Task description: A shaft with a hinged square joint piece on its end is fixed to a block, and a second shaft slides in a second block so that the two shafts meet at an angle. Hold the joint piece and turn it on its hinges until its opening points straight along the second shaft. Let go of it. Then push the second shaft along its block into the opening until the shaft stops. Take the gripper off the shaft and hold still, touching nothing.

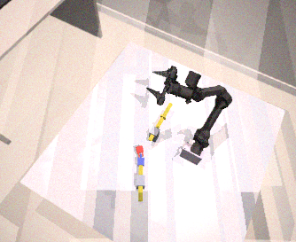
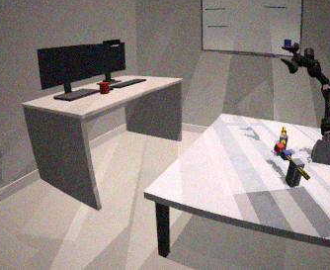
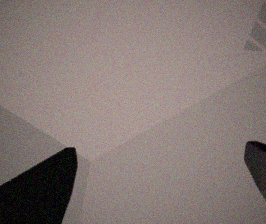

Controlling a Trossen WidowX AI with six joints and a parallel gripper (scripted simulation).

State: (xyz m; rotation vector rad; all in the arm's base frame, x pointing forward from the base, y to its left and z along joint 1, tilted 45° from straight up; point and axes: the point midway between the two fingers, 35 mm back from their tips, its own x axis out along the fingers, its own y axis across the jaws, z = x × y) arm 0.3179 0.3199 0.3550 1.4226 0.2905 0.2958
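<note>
Now: gripper tip 500 mm above the red joint piece, 170 mm to the right of it and 50 mm past it.
</note>
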